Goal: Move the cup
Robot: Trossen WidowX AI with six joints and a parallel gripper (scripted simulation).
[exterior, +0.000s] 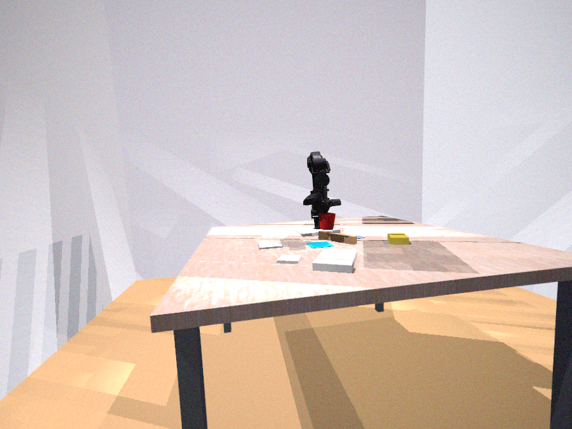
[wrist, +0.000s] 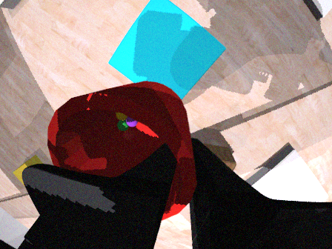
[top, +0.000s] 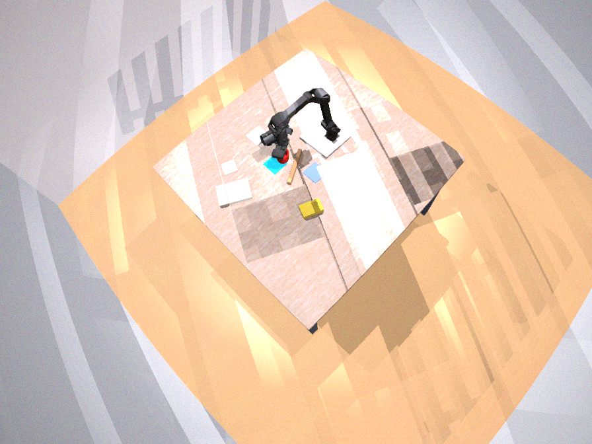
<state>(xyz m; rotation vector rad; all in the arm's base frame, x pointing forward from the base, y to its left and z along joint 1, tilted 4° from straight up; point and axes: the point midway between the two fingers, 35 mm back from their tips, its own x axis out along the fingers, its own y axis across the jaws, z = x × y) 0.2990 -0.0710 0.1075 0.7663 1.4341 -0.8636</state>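
Right now my gripper tip is 11 cm above the cyan pad, 5 cm short of it and 3 cm to the left of it. Also, from my gripper tip: wooden bar: 9 cm below, 7 cm to the left; then red cup: 3 cm ahead, 1 cm to the left; then pale blue pad: 17 cm to the left, 11 cm below, 6 cm behind.
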